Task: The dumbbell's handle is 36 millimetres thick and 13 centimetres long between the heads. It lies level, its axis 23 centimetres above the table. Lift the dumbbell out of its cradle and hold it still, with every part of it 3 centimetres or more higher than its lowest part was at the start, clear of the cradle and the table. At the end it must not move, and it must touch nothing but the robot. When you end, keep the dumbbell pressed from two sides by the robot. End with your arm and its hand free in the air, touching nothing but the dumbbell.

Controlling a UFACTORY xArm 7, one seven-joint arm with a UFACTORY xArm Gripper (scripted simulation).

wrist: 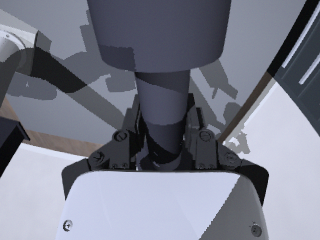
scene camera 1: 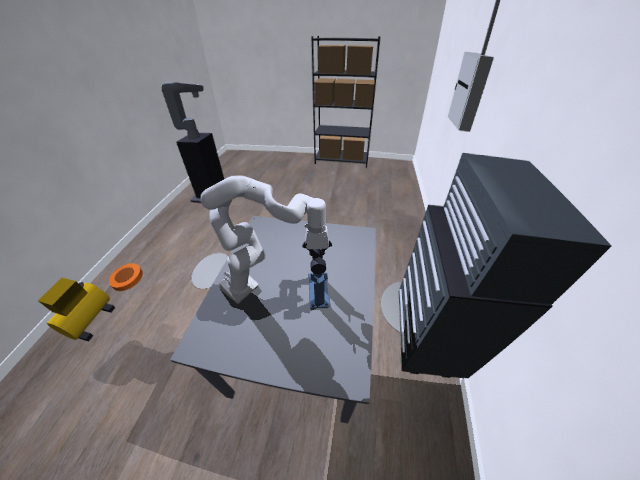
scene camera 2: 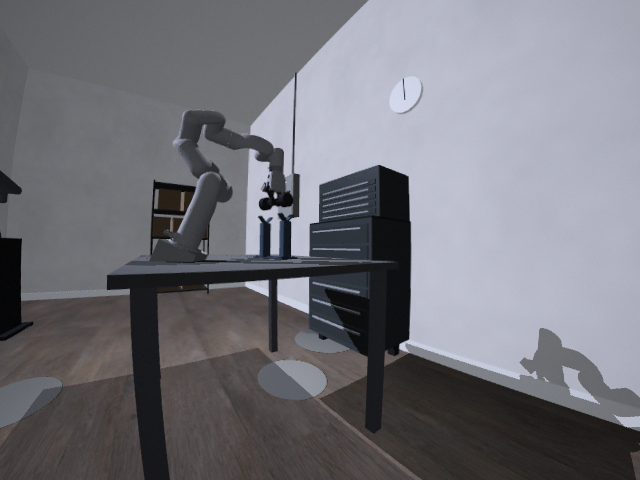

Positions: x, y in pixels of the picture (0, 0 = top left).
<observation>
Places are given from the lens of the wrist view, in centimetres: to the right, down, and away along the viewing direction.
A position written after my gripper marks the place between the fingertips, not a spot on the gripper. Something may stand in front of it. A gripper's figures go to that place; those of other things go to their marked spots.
my gripper [wrist: 164, 105]: 0, -1, 14
dumbbell [wrist: 149, 45]: 0, -3, 5
</observation>
